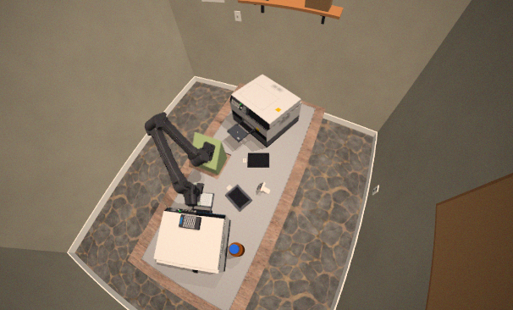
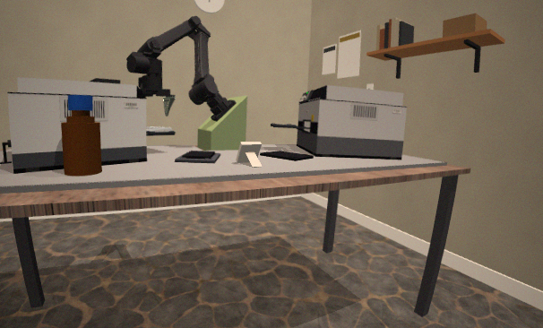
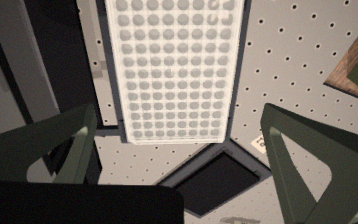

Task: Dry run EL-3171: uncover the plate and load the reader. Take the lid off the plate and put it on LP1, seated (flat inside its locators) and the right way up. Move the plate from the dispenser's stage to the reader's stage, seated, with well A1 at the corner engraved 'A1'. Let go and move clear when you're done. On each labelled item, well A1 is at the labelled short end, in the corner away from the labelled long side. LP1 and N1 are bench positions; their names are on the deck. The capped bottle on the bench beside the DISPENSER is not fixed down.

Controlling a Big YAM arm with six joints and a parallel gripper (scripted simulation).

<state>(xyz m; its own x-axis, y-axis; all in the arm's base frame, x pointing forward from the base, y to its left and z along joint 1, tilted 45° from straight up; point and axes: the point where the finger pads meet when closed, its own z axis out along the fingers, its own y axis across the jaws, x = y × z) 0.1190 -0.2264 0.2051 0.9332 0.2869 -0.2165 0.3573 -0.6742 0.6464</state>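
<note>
Now: hand 60 mm above the lidded white well plate. Round my hand: brown capped bottle 360 mm ahead, 190 mm to the right, 30 mm below; dark lid 190 mm ahead, 130 mm to the left, 130 mm below; grey pad 190 mm ahead, 130 mm to the left, 140 mm below.
</note>
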